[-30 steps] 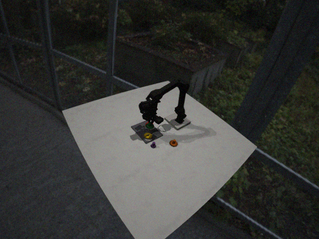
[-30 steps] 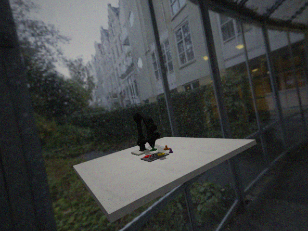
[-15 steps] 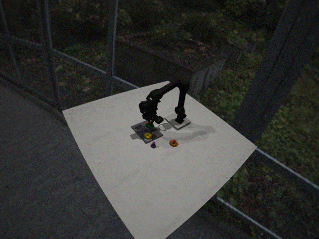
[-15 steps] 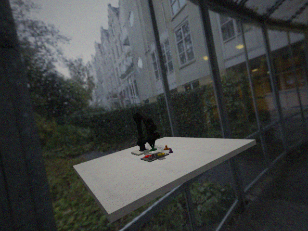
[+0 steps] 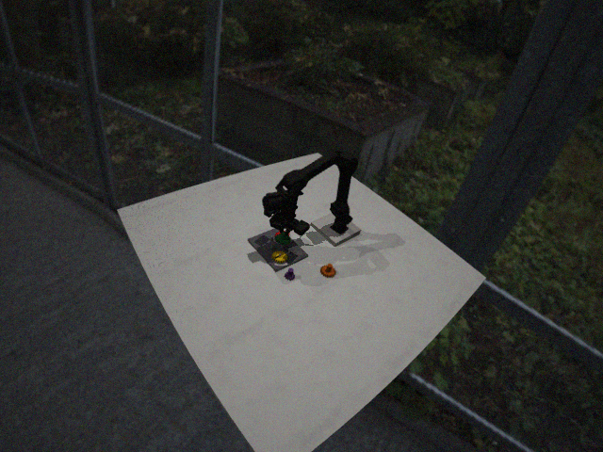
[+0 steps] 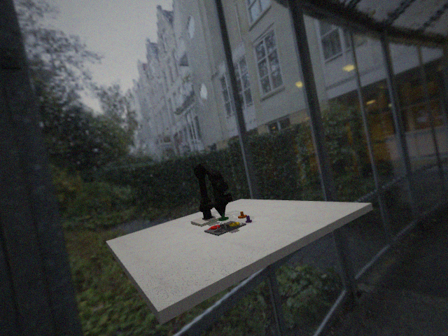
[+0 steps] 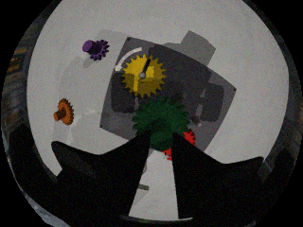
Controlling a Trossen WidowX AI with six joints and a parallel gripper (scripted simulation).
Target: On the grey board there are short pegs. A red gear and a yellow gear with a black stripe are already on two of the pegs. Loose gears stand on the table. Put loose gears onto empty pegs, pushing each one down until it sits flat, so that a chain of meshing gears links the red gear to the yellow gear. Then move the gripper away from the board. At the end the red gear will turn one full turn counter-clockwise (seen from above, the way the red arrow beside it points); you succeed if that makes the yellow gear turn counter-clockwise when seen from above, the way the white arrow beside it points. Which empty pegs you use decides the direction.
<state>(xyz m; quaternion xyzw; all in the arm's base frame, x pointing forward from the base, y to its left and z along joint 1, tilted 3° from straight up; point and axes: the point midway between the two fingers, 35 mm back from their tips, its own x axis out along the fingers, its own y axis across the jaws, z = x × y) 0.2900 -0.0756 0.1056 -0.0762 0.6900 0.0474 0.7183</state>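
The red gear lies 4 cm behind my gripper tip, 4 cm to the right of it and 6 cm below it. The rest, counted from my gripper tip: green gear 1 cm below; yellow gear 5 cm ahead, 4 cm to the left, 6 cm below; purple gear 8 cm ahead, 13 cm to the left, 6 cm below.
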